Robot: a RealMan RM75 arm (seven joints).
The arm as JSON. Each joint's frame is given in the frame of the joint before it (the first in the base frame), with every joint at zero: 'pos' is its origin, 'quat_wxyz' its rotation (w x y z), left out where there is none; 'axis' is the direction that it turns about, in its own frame. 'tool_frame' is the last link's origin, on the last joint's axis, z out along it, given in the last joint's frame.
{
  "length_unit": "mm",
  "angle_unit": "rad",
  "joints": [
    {
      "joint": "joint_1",
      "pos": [
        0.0,
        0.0,
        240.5
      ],
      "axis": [
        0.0,
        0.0,
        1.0
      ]
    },
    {
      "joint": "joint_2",
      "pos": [
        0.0,
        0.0,
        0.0
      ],
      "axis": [
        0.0,
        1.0,
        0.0
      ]
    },
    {
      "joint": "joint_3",
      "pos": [
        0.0,
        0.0,
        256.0
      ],
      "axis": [
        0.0,
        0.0,
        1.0
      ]
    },
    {
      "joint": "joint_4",
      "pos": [
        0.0,
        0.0,
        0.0
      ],
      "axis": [
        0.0,
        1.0,
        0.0
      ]
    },
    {
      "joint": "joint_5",
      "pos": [
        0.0,
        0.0,
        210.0
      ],
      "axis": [
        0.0,
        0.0,
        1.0
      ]
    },
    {
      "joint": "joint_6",
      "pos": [
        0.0,
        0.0,
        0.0
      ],
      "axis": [
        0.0,
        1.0,
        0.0
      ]
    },
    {
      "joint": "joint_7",
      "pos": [
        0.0,
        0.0,
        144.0
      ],
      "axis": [
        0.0,
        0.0,
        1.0
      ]
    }
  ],
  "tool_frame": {
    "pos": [
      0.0,
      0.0,
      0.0
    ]
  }
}
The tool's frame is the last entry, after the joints.
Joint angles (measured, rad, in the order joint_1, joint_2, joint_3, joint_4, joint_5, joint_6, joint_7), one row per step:
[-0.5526 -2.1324 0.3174 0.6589 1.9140 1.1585 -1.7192]
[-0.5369 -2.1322 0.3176 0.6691 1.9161 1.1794 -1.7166]
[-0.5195 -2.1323 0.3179 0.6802 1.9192 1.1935 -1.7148]
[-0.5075 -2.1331 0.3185 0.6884 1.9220 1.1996 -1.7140]
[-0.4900 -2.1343 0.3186 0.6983 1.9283 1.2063 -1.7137]
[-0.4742 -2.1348 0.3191 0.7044 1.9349 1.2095 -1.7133]
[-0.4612 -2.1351 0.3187 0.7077 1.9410 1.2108 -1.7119]
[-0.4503 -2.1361 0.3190 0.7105 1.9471 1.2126 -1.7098]
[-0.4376 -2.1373 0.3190 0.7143 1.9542 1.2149 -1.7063]
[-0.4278 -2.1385 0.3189 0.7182 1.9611 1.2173 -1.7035]
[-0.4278 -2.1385 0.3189 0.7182 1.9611 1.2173 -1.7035]
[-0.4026 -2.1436 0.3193 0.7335 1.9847 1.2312 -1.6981]
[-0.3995 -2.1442 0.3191 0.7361 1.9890 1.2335 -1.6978]
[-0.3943 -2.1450 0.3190 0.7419 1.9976 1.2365 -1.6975]
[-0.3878 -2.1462 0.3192 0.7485 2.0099 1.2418 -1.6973]
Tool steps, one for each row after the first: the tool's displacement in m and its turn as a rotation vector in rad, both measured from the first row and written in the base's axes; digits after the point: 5 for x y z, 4 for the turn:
[-0.00307 -0.00540 0.00160 -0.0037 0.0033 -0.0053]
[-0.00752 -0.01107 0.00343 -0.0052 0.0096 -0.0031]
[-0.01085 -0.01489 0.00452 -0.0057 0.0154 0.0014]
[-0.01618 -0.02071 0.00551 -0.0081 0.0235 0.0113]
[-0.02145 -0.02606 0.00592 -0.0117 0.0311 0.0231]
[-0.02609 -0.03064 0.00596 -0.0148 0.0376 0.0344]
[-0.02971 -0.03465 0.00544 -0.0192 0.0438 0.0426]
[-0.03387 -0.03936 0.00500 -0.0238 0.0520 0.0514]
[-0.03698 -0.04311 0.00462 -0.0283 0.0594 0.0577]
[-0.03698 -0.04311 0.00462 -0.0283 0.0594 0.0577]
[-0.04364 -0.05336 0.00299 -0.0468 0.0796 0.0677]
[-0.04447 -0.05471 0.00285 -0.0499 0.0828 0.0688]
[-0.04604 -0.05690 0.00293 -0.0552 0.0906 0.0712]
[-0.04783 -0.05988 0.00251 -0.0646 0.0998 0.0733]

